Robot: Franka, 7 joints.
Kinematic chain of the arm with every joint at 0, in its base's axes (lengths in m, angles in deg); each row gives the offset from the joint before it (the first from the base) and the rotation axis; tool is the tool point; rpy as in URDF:
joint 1: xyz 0 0 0.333 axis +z
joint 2: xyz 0 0 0 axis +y
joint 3: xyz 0 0 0.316 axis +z
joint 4: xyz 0.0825 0 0 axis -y
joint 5: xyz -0.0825 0 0.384 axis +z
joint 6: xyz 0 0 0 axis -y
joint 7: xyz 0.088 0 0 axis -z
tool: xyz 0 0 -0.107 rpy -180 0 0
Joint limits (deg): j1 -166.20..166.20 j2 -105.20..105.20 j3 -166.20..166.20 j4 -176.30..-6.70 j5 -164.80..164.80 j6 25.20..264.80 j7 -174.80..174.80
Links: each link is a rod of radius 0.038 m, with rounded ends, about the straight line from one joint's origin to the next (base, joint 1, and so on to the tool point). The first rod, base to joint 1, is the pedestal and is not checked.
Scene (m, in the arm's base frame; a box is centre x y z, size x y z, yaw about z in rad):
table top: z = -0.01
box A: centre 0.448 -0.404 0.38 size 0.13 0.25 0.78 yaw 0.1
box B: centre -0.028 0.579 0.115 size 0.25 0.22 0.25 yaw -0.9
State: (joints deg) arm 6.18 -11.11 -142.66 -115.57 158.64 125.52 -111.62
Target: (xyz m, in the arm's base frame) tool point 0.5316 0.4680 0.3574
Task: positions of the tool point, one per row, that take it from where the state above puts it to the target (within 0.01 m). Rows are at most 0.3 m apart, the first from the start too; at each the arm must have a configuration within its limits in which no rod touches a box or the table.
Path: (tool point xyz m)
1: -0.2934 -0.5538 0.5863
2: -0.0708 -0.5914 0.7304
3: 0.1606 -0.5146 0.8561
4: 0.3419 -0.3295 0.9533
5: 0.4975 -0.1957 0.8871
6: 0.6039 -0.0265 0.7888
7: 0.6472 0.1565 0.6616
8: 0.6218 0.3291 0.5138
9: 0.5316 0.4679 0.3574

